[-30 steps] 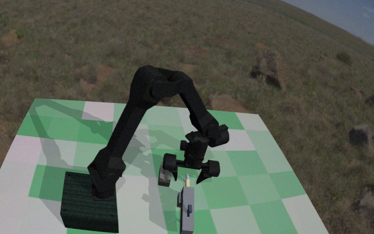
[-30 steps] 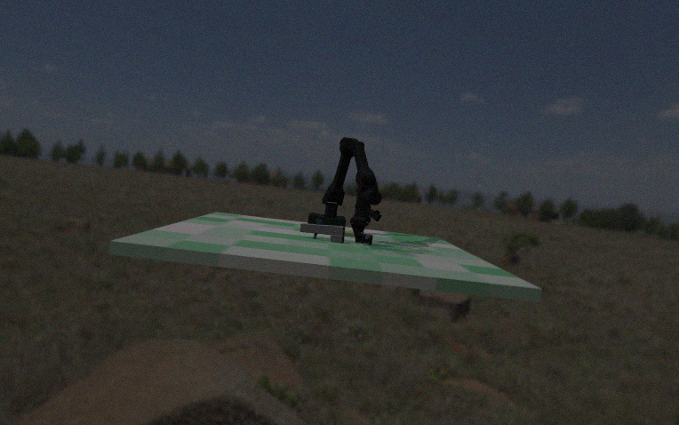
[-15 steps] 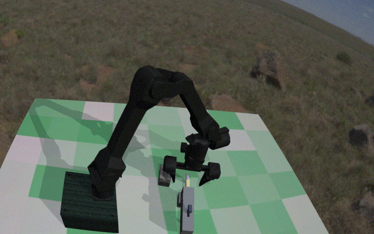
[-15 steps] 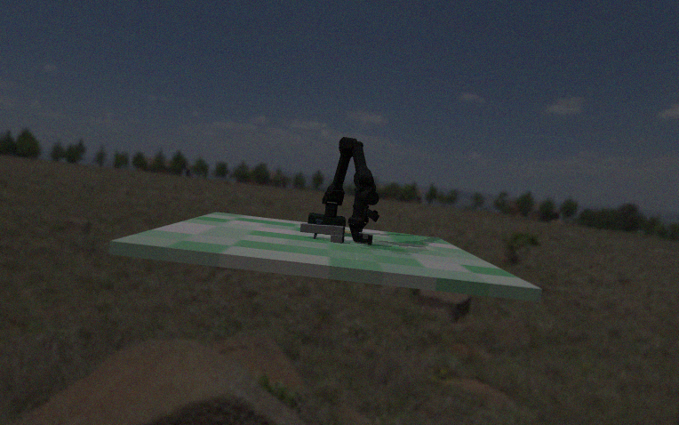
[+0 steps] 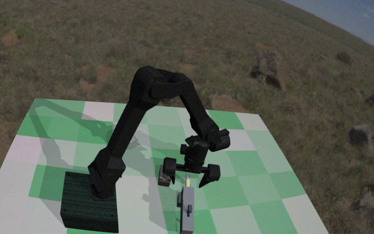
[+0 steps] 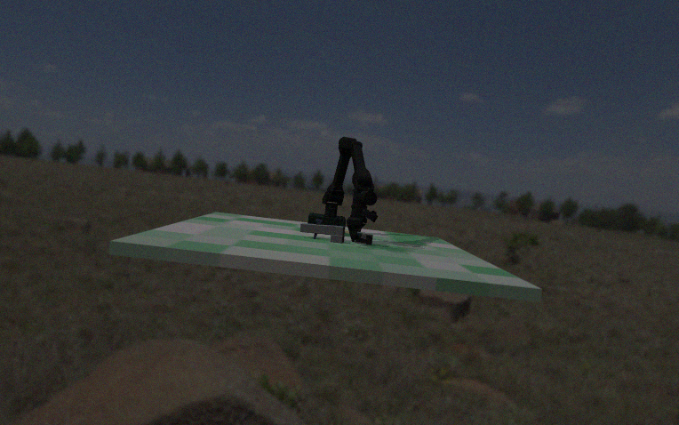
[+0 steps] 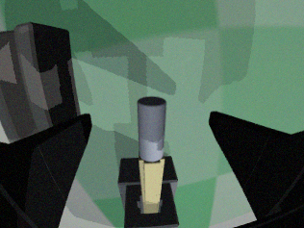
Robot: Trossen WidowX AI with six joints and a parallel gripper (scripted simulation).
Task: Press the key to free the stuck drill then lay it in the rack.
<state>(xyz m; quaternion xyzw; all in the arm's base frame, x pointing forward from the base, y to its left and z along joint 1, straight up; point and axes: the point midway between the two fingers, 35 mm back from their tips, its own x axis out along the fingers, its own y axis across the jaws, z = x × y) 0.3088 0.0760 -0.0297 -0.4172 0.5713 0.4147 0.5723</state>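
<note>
The drill is 1 cm behind my gripper tip, 4 cm to the right of it and 3 cm above it. Round my gripper tip: blue key: 5 cm behind, 15 cm to the right, 4 cm above; rack: 7 cm behind, 5 cm to the left; grey housing block: 5 cm behind, 13 cm to the right, 2 cm above.
</note>
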